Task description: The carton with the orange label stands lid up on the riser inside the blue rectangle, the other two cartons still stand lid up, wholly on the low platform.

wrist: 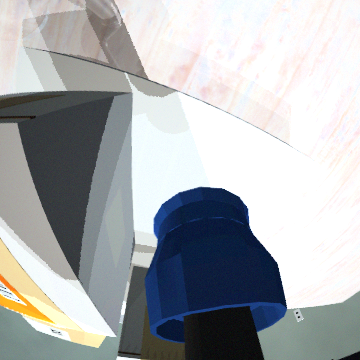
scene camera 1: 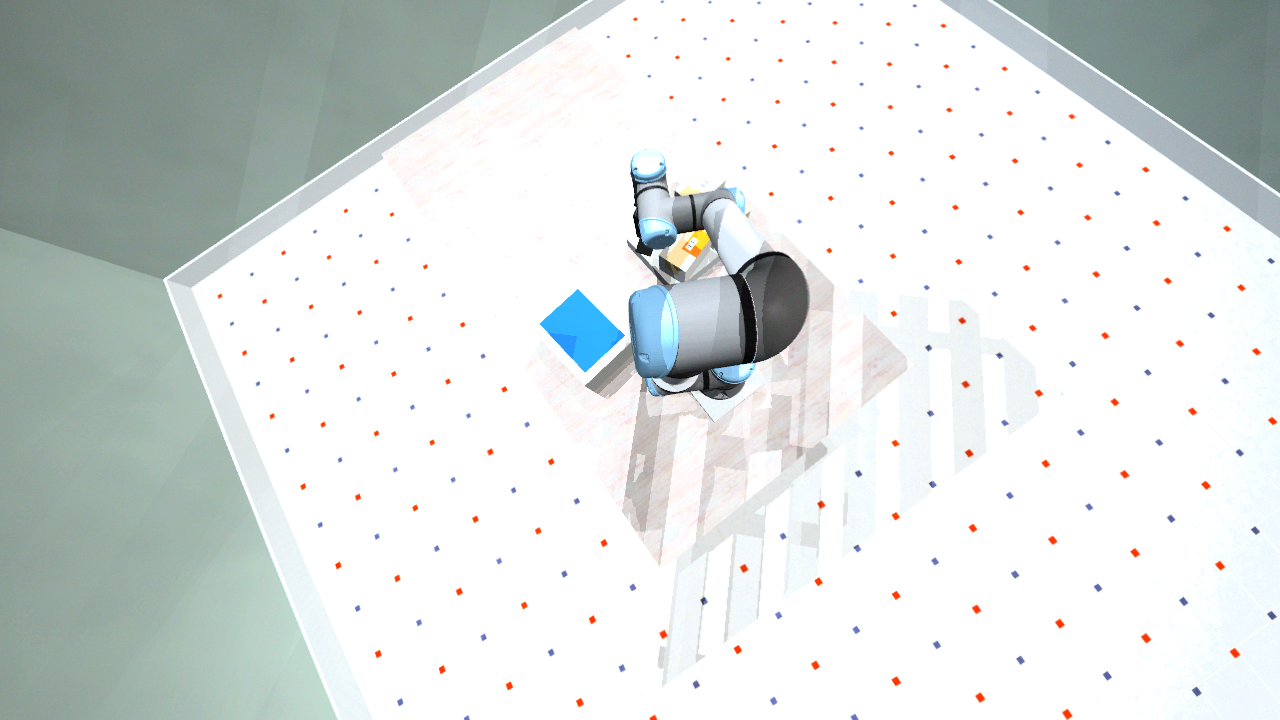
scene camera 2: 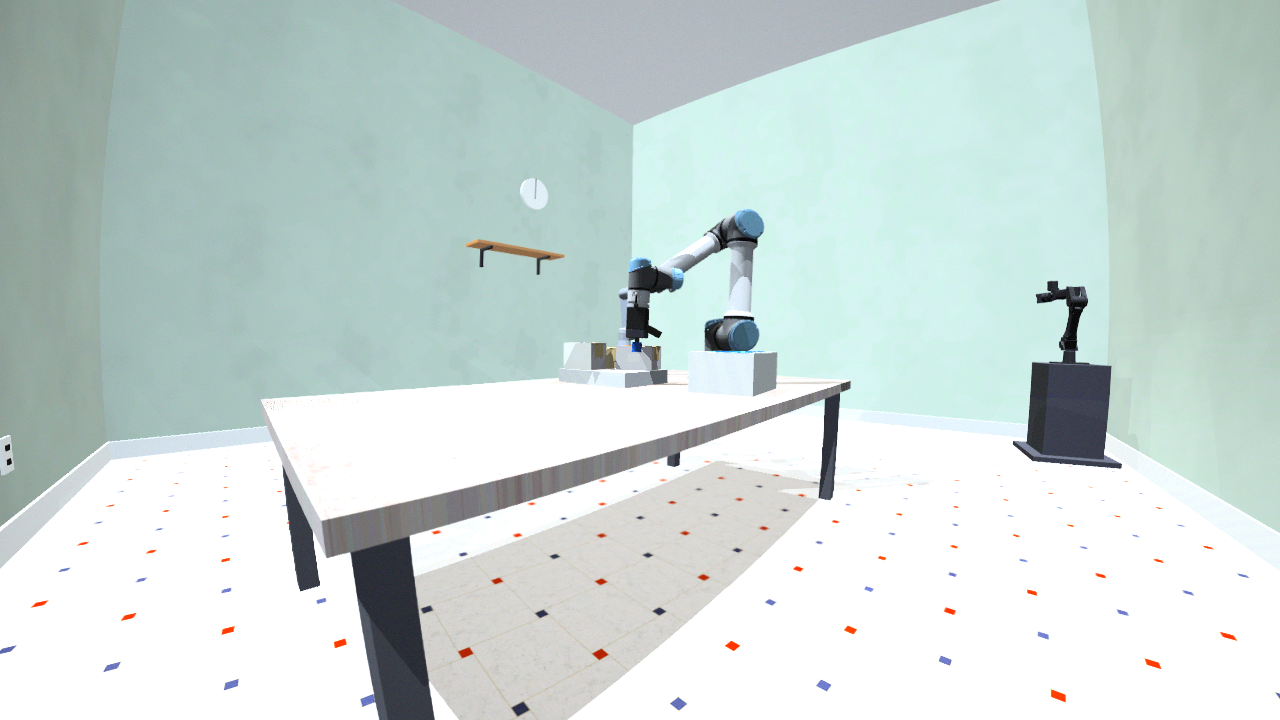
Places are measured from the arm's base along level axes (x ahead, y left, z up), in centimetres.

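Pixels of known places: hand at its tool point: (wrist: 201,228) (scene camera 2: 636,351).
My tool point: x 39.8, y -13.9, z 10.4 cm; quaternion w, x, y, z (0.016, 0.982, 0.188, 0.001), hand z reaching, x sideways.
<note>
For each thing: its top centre in the pictures, then the offset to it from my tool point.
- carton with the orange label, top centre: (scene camera 1: 685,245) (scene camera 2: 638,345) dx -8.1, dy -4.3, dz +2.0 cm
- low platform at its top centre: (wrist: 131,252) (scene camera 1: 689,232) (scene camera 2: 612,369) dx -2.6, dy -12.1, dz -6.6 cm
- further carton at its top centre: (wrist: 62,332) (scene camera 2: 605,347) dx -8.6, dy -19.8, dz +1.2 cm
- riser at its top centre: (scene camera 1: 581,329) (scene camera 2: 735,351) dx -4.4, dy +33.7, dz +0.7 cm
- blue rectangle at its top centre: (scene camera 1: 581,329) dx -4.4, dy +33.7, dz +0.7 cm
The carton with the orange label (scene camera 1: 684,258) (scene camera 2: 640,362) (wrist: 55,200) stands lid up on the low platform (scene camera 2: 617,377) (wrist: 160,150). Another carton (scene camera 2: 580,356) stands at the platform's left in scene camera 2. A further carton (scene camera 2: 612,360) shows partly between them. The arm hides much of the cartons in scene camera 1. My gripper, a blue suction cup (scene camera 2: 636,347) (wrist: 201,192), points down beside the labelled carton, with bare platform beyond its mouth in the wrist view. No carton is on it. The riser (scene camera 1: 610,368) (scene camera 2: 720,373) carries the blue rectangle (scene camera 1: 586,326), with no carton on it.
The arm's base (scene camera 2: 739,336) stands close behind the riser in scene camera 2. My arm's large shoulder and elbow (scene camera 1: 716,313) pass over the space between riser and platform in scene camera 1. The table edge (scene camera 2: 537,479) runs along the front.
</note>
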